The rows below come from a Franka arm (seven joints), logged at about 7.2 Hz.
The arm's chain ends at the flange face. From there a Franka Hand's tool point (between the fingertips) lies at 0.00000 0.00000 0.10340 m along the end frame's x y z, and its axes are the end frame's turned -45 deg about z.
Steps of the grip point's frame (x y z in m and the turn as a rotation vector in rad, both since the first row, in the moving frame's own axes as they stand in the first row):
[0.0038, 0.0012, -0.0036, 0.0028, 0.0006, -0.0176]
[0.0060, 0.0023, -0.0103, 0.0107, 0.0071, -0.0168]
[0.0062, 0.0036, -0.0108, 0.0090, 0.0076, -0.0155]
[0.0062, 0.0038, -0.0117, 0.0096, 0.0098, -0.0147]
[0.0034, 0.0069, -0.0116, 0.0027, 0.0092, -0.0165]
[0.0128, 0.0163, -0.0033, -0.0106, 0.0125, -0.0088]
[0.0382, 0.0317, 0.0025, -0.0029, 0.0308, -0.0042]
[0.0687, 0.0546, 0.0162, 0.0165, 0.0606, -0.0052]
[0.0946, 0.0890, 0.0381, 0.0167, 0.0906, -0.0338]
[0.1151, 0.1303, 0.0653, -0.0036, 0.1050, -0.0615]
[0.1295, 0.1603, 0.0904, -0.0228, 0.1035, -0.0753]
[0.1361, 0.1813, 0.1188, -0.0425, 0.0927, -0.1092]
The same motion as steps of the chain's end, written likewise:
[0.0037, -0.0016, -0.0036, 0.0024, -0.0016, -0.0176]
[0.0061, -0.0013, -0.0103, 0.0126, -0.0025, -0.0168]
[0.0070, -0.0006, -0.0108, 0.0117, -0.0010, -0.0155]
[0.0071, -0.0003, -0.0117, 0.0137, 0.0001, -0.0147]
[0.0068, 0.0033, -0.0116, 0.0084, 0.0046, -0.0165]
[0.0189, 0.0026, -0.0033, 0.0013, 0.0163, -0.0088]
[0.0470, -0.0026, 0.0025, 0.0197, 0.0238, -0.0042]
[0.0840, -0.0043, 0.0164, 0.0545, 0.0312, -0.0052]
[0.1246, 0.0040, 0.0385, 0.0759, 0.0523, -0.0338]
[0.1658, 0.0184, 0.0659, 0.0717, 0.0768, -0.0615]
[0.1959, 0.0280, 0.0910, 0.0571, 0.0893, -0.0753]
[0.2148, 0.0362, 0.1193, 0.0355, 0.0956, -0.1092]

